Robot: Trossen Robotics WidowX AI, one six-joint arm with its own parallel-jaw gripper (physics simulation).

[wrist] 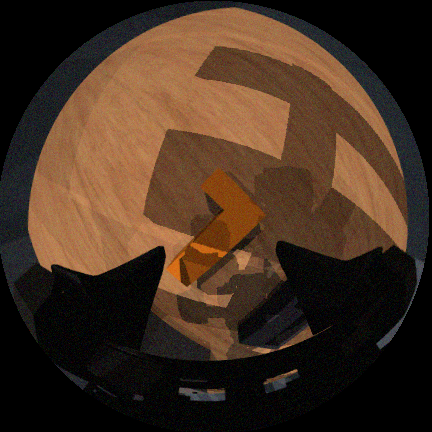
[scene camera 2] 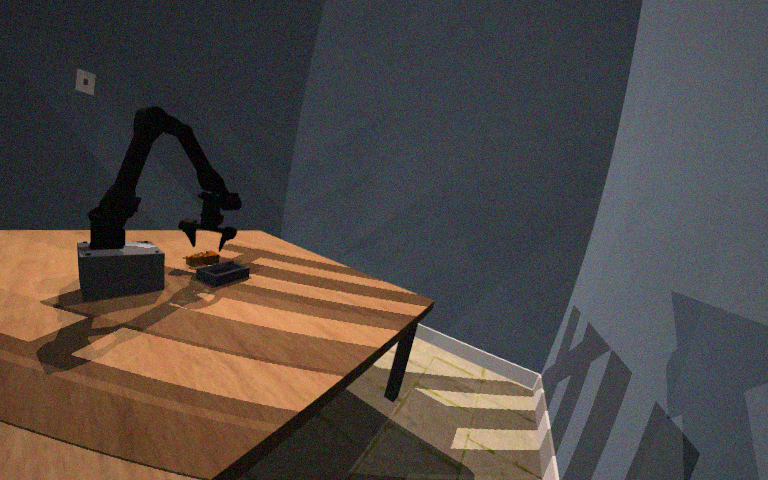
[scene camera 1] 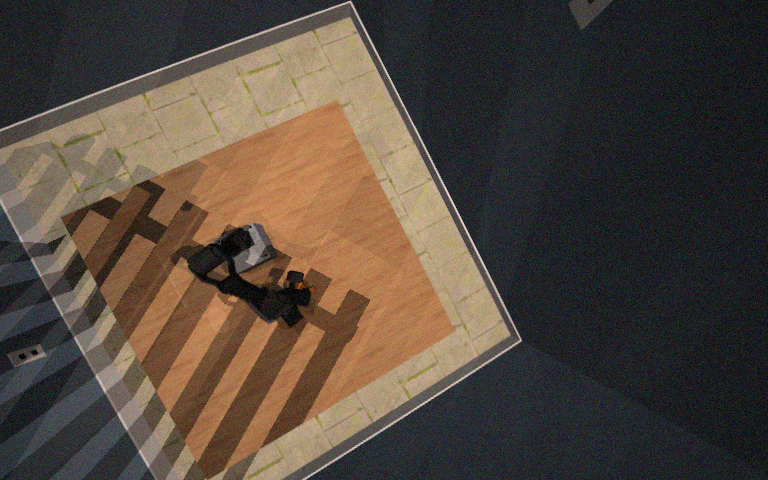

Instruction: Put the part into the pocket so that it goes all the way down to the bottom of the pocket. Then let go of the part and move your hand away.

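Seen in the pictures: gripper, between the fingertips: (wrist: 221, 249) (scene camera 2: 206, 249) (scene camera 1: 300, 289); arm's base, origin of its link: (scene camera 2: 106, 246) (scene camera 1: 243, 240).
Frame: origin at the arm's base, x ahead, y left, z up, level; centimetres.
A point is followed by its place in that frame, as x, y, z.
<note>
The orange L-shaped part (scene camera 1: 309, 289) (scene camera 2: 202, 259) @[26.9, 9.0, -8.6] (wrist: 236, 216) @[31.0, 11.4, -7.5] lies flat on the table, apart from the pocket. The dark rectangular pocket block (scene camera 2: 231, 277) @[29.5, -11.0, -8.7] (wrist: 266, 312) @[27.0, -2.3, -8.4] sits close by, in front of the part in scene camera 2 and partly behind the right finger in the wrist view. In scene camera 1 the arm covers nearly all of it. My gripper (scene camera 2: 207, 247) @[28.7, 10.5, -5.1] (wrist: 221, 249) @[28.7, 10.5, -5.1] is open and empty, pointing down, with its fingertips above the part. In the wrist view the part's lower end shows between the fingertips and its hooked end lies beyond them. Scene camera 1 hides the fingertips.
The grey base block (scene camera 1: 261, 249) @[6.2, 4.7, -0.3] (scene camera 2: 121, 274) @[2.2, -10.0, -4.6] stands on the wooden table (scene camera 1: 339, 169) @[-15.6, 49.6, -10.4] (scene camera 2: 317, 362) @[27.3, -57.3, -10.5], with the black arm (scene camera 1: 246, 291) @[20.3, 7.2, 32.2] (scene camera 2: 195, 150) @[20.2, 4.2, 29.8] reaching over from it. Dark shadow bands cross the table top. The table's right edge shows in scene camera 2.
</note>
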